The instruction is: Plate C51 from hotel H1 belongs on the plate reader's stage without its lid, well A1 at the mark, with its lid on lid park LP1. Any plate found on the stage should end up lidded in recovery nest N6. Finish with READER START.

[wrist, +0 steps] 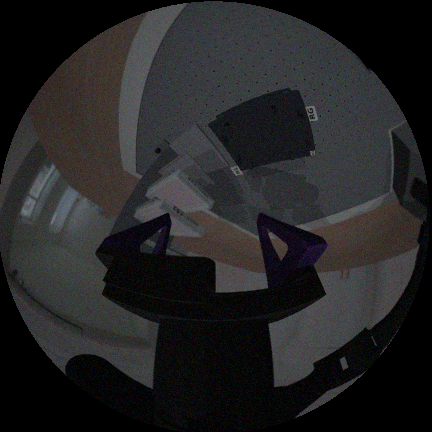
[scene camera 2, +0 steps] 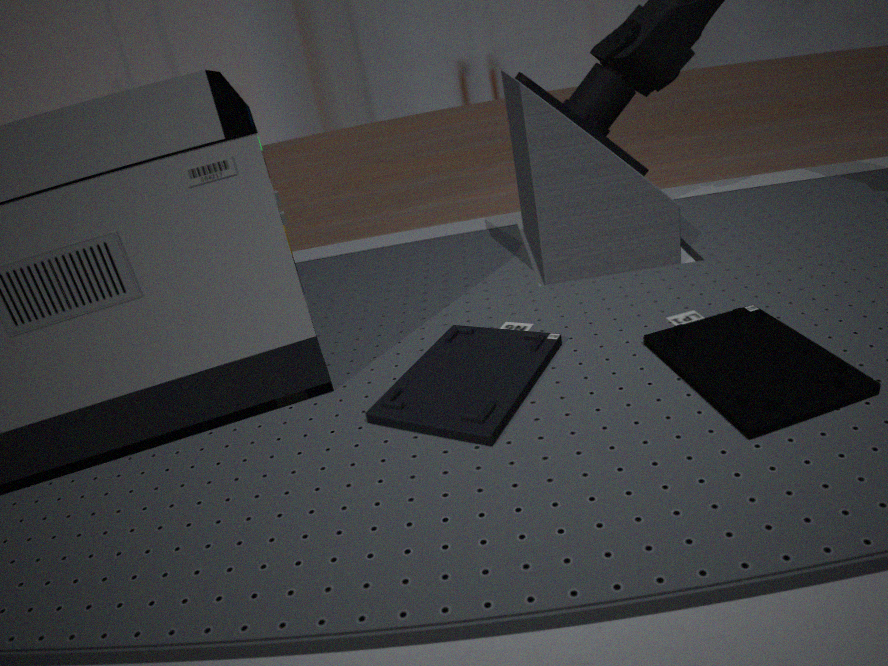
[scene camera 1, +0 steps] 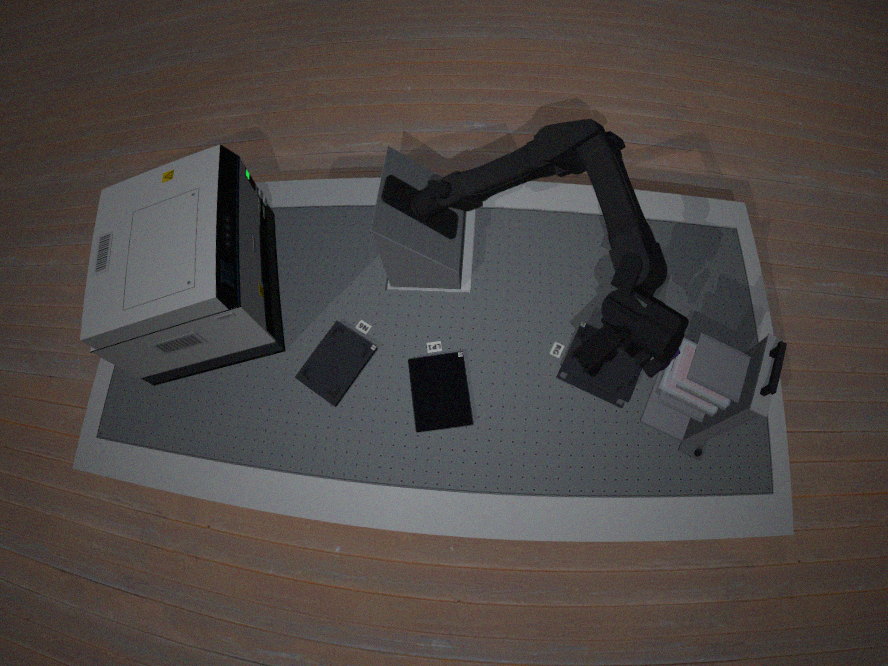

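Seen in the pictures: gripper, between the fingertips: [wrist: 213,217]; arm's base, origin of its link: [scene camera 2: 579,126] [scene camera 1: 420,208].
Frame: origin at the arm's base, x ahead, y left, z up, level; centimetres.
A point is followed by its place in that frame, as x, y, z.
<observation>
My gripper [wrist: 213,217] @(31.0, 46.9, 6.1) is open, with nothing between its purple fingers. It hangs above nest RG, facing the hotel, on the right in scene camera 1. Hotel H1 [scene camera 1: 724,364] @(34.8, 60.0, 10.2) holds several stacked pale plates [scene camera 1: 706,398] @(39.8, 58.3, 5.2) [wrist: 179,192] @(34.8, 54.2, 1.2); the wrist view shows them beyond and beside the left finger. I cannot tell which one is C51. The plate reader [scene camera 1: 161,247] @(20.5, -50.8, 15.2) [scene camera 2: 236,272] @(32.0, -35.0, -1.4) stands at the left with a green light; its stage does not show. Recovery nest N6 [scene camera 1: 337,363] @(32.4, -16.2, -14.2) [scene camera 2: 466,383] @(34.2, -17.0, -14.2) is dark and bare. Lid park LP1 [scene camera 1: 439,390] @(36.3, 7.2, -14.5) [scene camera 2: 760,369] @(38.3, 7.2, -14.4) is black and bare.
Nest RG [scene camera 1: 577,376] @(32.4, 35.9, -9.5) [wrist: 270,130] @(28.6, 40.7, -9.4) lies between LP1 and the hotel, partly under the arm. The arm's slanted metal pedestal [scene camera 1: 423,258] @(11.1, 1.9, -2.8) [scene camera 2: 602,215] @(11.2, 0.0, -8.5) stands at the back middle. A dark handle [scene camera 1: 773,367] @(38.0, 64.8, 19.0) is on the hotel's outer side.
</observation>
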